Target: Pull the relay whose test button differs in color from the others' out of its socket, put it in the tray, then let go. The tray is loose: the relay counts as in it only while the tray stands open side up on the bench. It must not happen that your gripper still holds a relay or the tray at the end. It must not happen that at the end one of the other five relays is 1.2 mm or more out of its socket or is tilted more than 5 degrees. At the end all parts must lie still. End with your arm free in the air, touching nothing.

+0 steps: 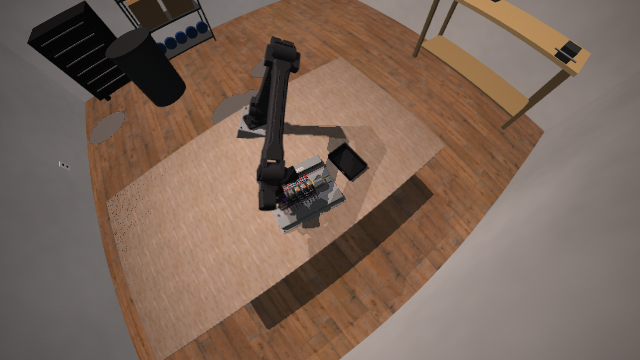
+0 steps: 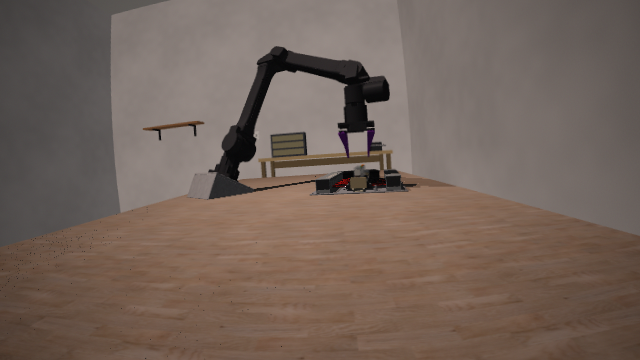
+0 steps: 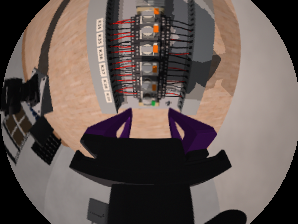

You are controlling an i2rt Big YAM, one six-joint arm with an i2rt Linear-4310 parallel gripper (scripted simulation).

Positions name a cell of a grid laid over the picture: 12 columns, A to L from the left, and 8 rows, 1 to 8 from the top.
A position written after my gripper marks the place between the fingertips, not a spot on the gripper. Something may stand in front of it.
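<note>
My gripper (image 2: G4), also in image 3 (image 3: G4). Black tray (image 1: G4). In image 3 the black tray is out of frame.
</note>
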